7 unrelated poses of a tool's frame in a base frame.
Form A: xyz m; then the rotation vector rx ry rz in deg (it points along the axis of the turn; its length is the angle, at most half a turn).
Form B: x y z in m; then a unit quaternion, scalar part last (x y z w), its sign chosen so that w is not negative. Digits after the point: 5 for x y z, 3 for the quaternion.
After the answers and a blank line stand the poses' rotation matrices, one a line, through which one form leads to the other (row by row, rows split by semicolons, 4 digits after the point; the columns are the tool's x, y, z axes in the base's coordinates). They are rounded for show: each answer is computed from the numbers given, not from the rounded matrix.
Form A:
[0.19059, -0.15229, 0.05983, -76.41, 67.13, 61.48]
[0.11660, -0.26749, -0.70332, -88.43, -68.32, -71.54]
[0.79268, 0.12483, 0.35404, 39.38, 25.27, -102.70]
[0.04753, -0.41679, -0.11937, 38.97, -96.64, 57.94]
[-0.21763, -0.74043, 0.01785, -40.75, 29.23, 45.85]
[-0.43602, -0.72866, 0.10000, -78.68, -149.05, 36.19]
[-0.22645, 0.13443, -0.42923, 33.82, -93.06, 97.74]
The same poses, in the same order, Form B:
[0.19059, -0.15229, 0.05983, -0.554, 0.486, 0.445, 0.509]
[0.11660, -0.26749, -0.70332, -0.610, -0.472, -0.494, 0.401]
[0.79268, 0.12483, 0.35404, 0.291, 0.187, -0.758, 0.553]
[0.04753, -0.41679, -0.11937, 0.282, -0.699, 0.419, 0.506]
[-0.21763, -0.74043, 0.01785, -0.335, 0.240, 0.377, 0.829]
[-0.43602, -0.72866, 0.10000, -0.455, -0.863, 0.209, 0.066]
[-0.22645, 0.13443, -0.42923, 0.228, -0.627, 0.658, 0.349]

0.1303 -0.9915 0.0017; -0.0853 -0.0095 0.9963; -0.9878 -0.1300 -0.0858
0.0673 0.9722 0.2245; 0.1795 -0.2331 0.9557; 0.9815 -0.0241 -0.1902
-0.2194 0.9470 -0.2345; -0.7301 -0.3188 -0.6044; -0.6472 0.0386 0.7613
-0.3293 -0.8184 -0.4710; 0.0298 0.4895 -0.8715; 0.9438 -0.3010 -0.1368
0.6000 -0.7865 0.1460; 0.4643 0.4910 0.7371; -0.6514 -0.3745 0.6598
-0.5764 0.7580 -0.3054; 0.8136 0.4974 -0.3009; -0.0762 -0.4219 -0.9034
-0.6524 -0.7452 -0.1378; 0.1741 0.0295 -0.9843; 0.7376 -0.6662 0.1105

